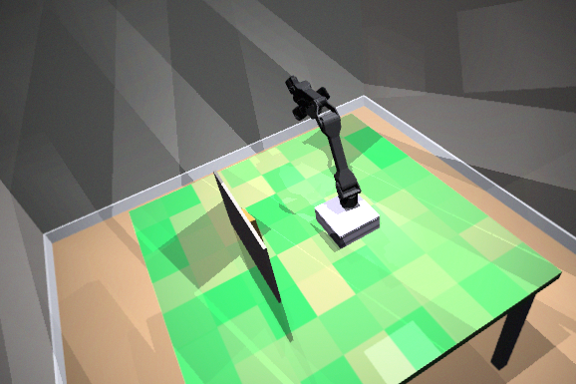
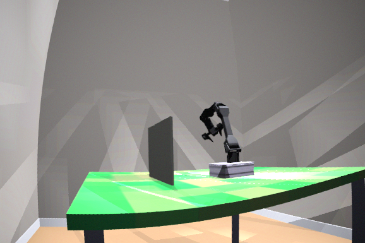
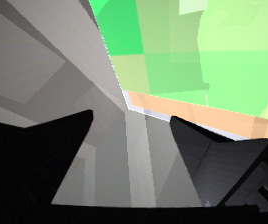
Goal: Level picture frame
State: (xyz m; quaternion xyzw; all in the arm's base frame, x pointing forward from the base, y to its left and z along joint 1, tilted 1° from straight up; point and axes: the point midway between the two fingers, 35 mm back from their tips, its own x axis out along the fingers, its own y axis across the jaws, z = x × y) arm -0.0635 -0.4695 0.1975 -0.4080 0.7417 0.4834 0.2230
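Right now my gripper tip is 520 mm short of the picture frame, 510 mm to the right of it and 90 mm above it. From my gripper tip the other things lie so: wall panel 530 mm ahead, 500 mm to the left, 100 mm below.
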